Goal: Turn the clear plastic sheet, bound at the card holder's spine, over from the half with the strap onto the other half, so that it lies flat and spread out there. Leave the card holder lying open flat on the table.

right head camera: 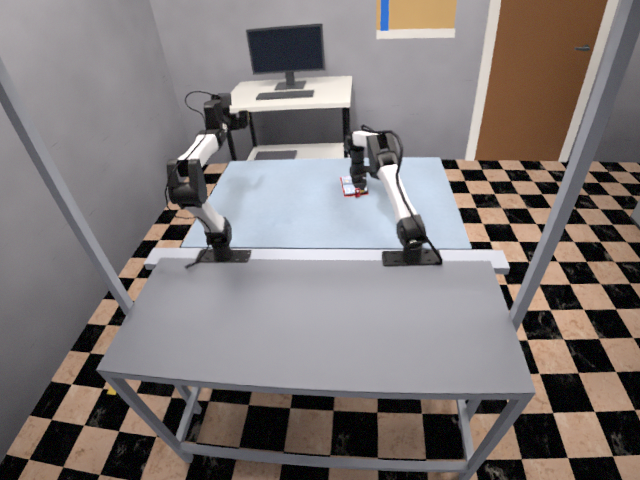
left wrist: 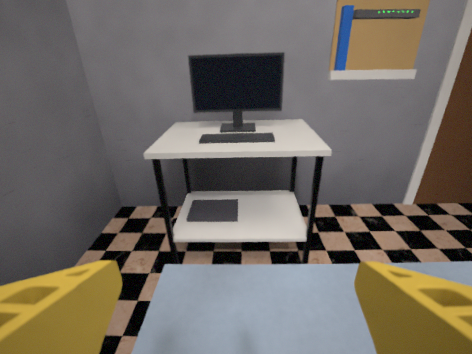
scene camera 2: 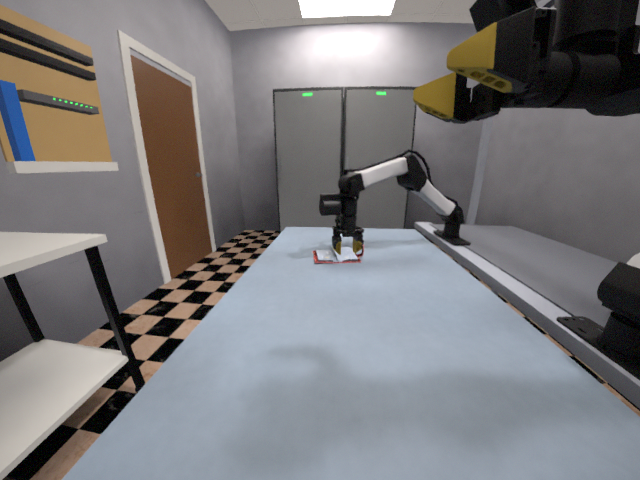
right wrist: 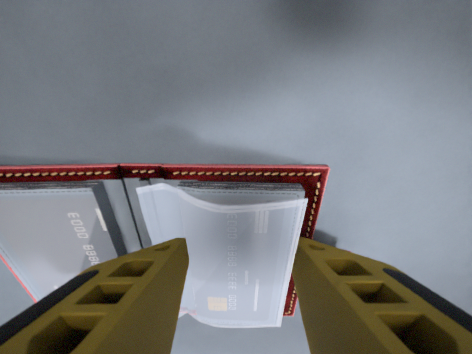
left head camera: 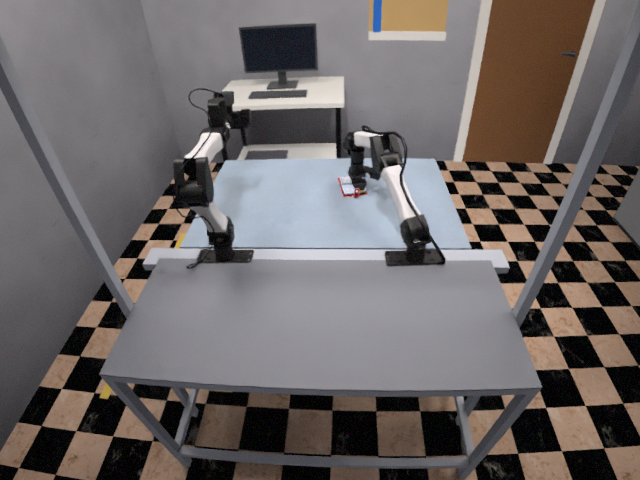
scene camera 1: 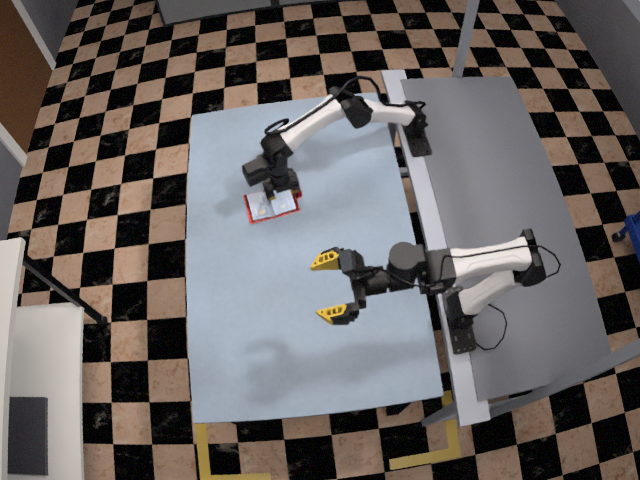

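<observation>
The red card holder lies open on the blue table. Its clear plastic sheet lies over the half with the red strap, bulging with a wavy edge near the spine. The other half shows a card on the left in the right wrist view. My right gripper points down over the strap half, partly open, with fingers at either side of the sheet, not pinching it. My left gripper is wide open, empty and high above the table.
The blue table top carries the card holder. A grey table stands behind the arm mounts. A white desk with a monitor and keyboard stands beyond the blue table's far edge.
</observation>
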